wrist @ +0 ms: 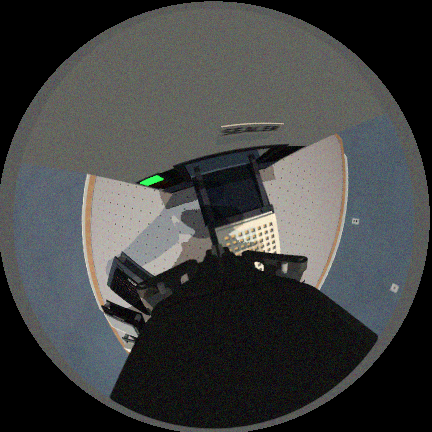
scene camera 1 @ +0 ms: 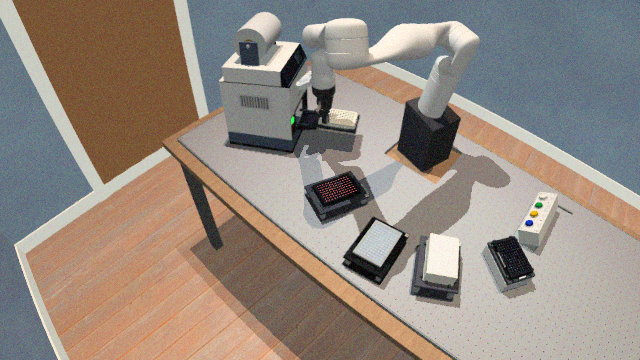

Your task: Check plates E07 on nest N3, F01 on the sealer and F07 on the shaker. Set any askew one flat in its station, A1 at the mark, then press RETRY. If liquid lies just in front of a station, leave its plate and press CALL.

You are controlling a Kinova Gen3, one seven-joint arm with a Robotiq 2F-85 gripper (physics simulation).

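Places are measured from the arm's base along level axes (x right, y ahead, z up), in millimetres.
Pixels of known places: gripper, fingertip midpoint: (wrist: 216, 251) (scene camera 1: 325, 123); arm's base at its link origin: (scene camera 1: 430, 108).
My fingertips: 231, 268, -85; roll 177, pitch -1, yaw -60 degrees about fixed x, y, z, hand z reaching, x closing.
Ahead of a thing's pixels: the offset from my fingertips to its middle, as dx, dy, dz. "pt": to the spot under its first point.
The white sealer @(+207, +103, +120) (scene camera 1: 257, 110) stands at the far left with a green light on its side. A cream plate @(+1, -60, -7) (scene camera 1: 345, 117) (wrist: 267, 231) with a grid of wells lies on its extended carriage; I cannot tell if it is fully flat. My gripper (scene camera 1: 324, 120) (wrist: 216, 251) is shut and empty, pointing down beside the plate's sealer-side end. A black plate with red wells @(-216, +130, -61) (scene camera 1: 338, 189), a pale blue-white plate @(-441, +173, -52) (scene camera 1: 381, 242), a thick white plate @(-598, +88, -34) (scene camera 1: 443, 256) and a black plate @(-741, -89, -46) (scene camera 1: 511, 257) sit on separate stations. Their labels are too small to read. The button box @(-730, -319, -66) (scene camera 1: 537, 222) has blue, yellow, green and white buttons.
The arm's black pedestal (scene camera 1: 429, 132) stands at the back of the table. Shadows and a bluish-grey patch @(pt -55, +104, -108) (scene camera 1: 311, 167) (wrist: 157, 237) lie on the table near the sealer; I cannot tell if any of it is liquid. The carriage's dark rails @(pt +53, +41, -21) (wrist: 202, 200) run beside the fingers.
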